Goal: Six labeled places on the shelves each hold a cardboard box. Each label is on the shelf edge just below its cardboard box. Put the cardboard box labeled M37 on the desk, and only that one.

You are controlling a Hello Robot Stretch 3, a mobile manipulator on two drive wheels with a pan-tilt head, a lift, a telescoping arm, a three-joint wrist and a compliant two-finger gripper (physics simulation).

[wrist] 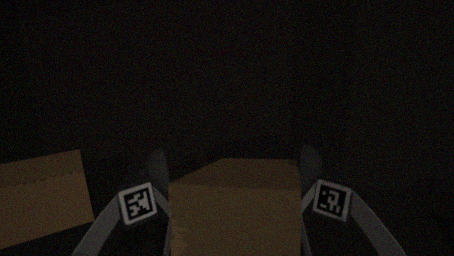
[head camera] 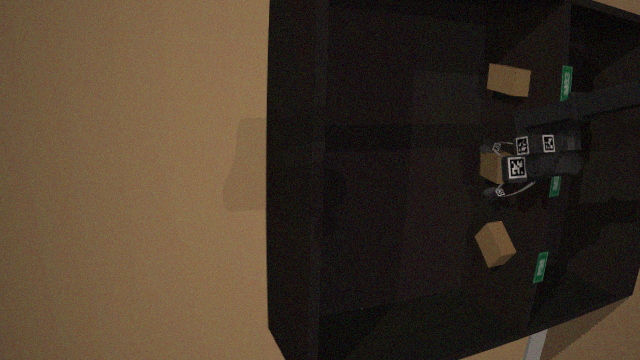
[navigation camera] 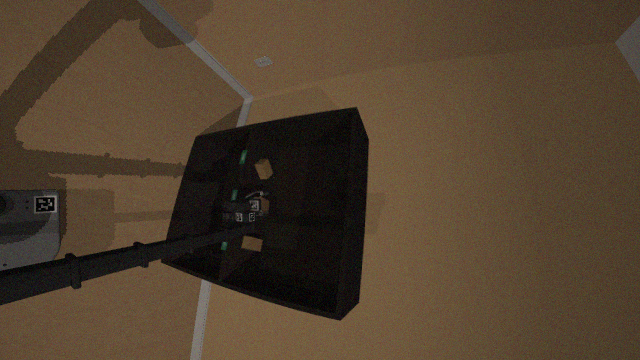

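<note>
My gripper (head camera: 486,170) (navigation camera: 263,203) (wrist: 233,165) reaches into the dark shelf unit (head camera: 291,178) (navigation camera: 357,193) and is shut on the middle cardboard box (head camera: 491,168) (navigation camera: 266,206) (wrist: 232,207). One finger presses on each side of the box. A green label (head camera: 554,186) (navigation camera: 234,194) sits on the shelf edge by this box. My wrist partly hides it and I cannot read it fully.
Two more cardboard boxes stand on the same shelf, one (head camera: 508,79) (navigation camera: 251,243) (wrist: 43,197) on one side and one (head camera: 494,243) (navigation camera: 263,168) on the other, each with a green label (head camera: 566,82) (head camera: 540,267). Tan walls surround the shelf unit.
</note>
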